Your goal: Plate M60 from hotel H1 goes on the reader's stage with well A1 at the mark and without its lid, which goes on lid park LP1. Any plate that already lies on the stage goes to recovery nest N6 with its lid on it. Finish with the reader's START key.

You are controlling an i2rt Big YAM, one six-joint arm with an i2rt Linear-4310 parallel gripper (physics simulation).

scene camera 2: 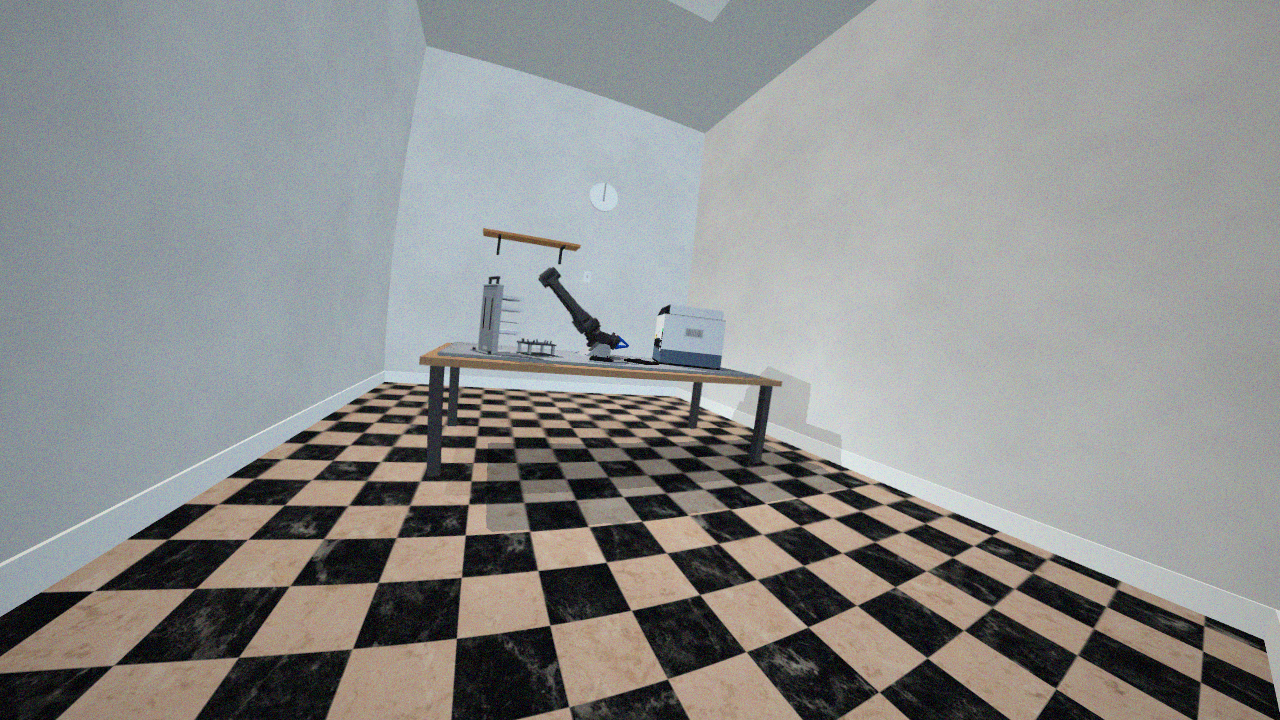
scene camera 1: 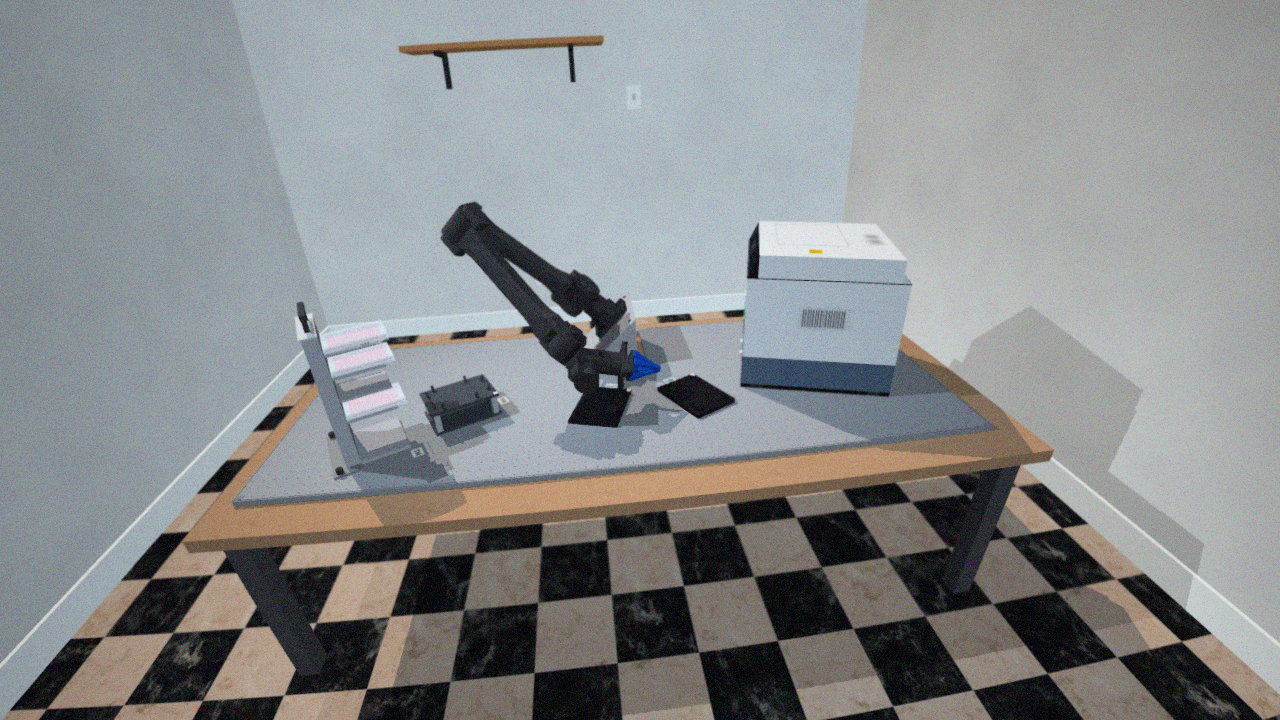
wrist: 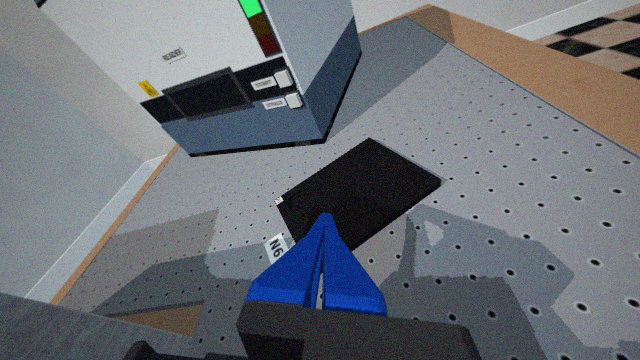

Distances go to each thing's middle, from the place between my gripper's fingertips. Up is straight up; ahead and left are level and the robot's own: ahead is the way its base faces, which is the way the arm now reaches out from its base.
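Relative to the stage door (wrist: 219,93), my gripper is 270 mm to the right, 190 mm beyond and 30 mm below.
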